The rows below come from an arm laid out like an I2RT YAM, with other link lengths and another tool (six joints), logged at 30 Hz.
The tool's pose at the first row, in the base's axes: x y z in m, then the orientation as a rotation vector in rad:
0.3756, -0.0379, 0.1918, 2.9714, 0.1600, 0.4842
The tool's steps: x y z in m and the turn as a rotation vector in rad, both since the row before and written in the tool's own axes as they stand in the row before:
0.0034, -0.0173, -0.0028, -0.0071, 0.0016, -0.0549
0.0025, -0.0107, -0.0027, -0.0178, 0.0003, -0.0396
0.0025, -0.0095, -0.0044, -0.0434, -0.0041, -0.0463
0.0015, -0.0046, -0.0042, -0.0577, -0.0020, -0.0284
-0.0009, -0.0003, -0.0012, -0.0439, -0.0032, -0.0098
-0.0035, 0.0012, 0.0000, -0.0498, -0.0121, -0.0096
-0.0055, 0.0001, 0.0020, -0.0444, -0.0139, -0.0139
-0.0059, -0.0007, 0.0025, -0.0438, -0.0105, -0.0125
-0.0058, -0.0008, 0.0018, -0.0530, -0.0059, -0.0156
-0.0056, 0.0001, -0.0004, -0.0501, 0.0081, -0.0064
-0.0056, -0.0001, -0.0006, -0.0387, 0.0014, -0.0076
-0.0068, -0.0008, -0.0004, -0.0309, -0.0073, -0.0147
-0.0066, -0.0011, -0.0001, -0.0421, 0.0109, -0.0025
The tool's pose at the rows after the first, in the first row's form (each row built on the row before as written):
0.3765, -0.0201, 0.1930, 2.9509, 0.2388, 0.4795
0.3765, -0.0089, 0.1945, 2.9228, 0.2909, 0.4744
0.3758, 0.0014, 0.1975, 2.8678, 0.3425, 0.4619
0.3749, 0.0069, 0.2007, 2.8036, 0.3630, 0.4562
0.3736, 0.0072, 0.2015, 2.7586, 0.3615, 0.4520
0.3706, 0.0051, 0.2010, 2.7091, 0.3556, 0.4358
0.3662, 0.0027, 0.1979, 2.6637, 0.3565, 0.4159
0.3615, 0.0006, 0.1941, 2.6188, 0.3566, 0.4012
0.3566, -0.0013, 0.1909, 2.5636, 0.3594, 0.3923
0.3513, -0.0030, 0.1901, 2.5122, 0.3562, 0.4044
0.3459, -0.0045, 0.1894, 2.4723, 0.3551, 0.4063
0.3394, -0.0060, 0.1878, 2.4391, 0.3612, 0.3937
0.3331, -0.0074, 0.1859, 2.3962, 0.3571, 0.4097

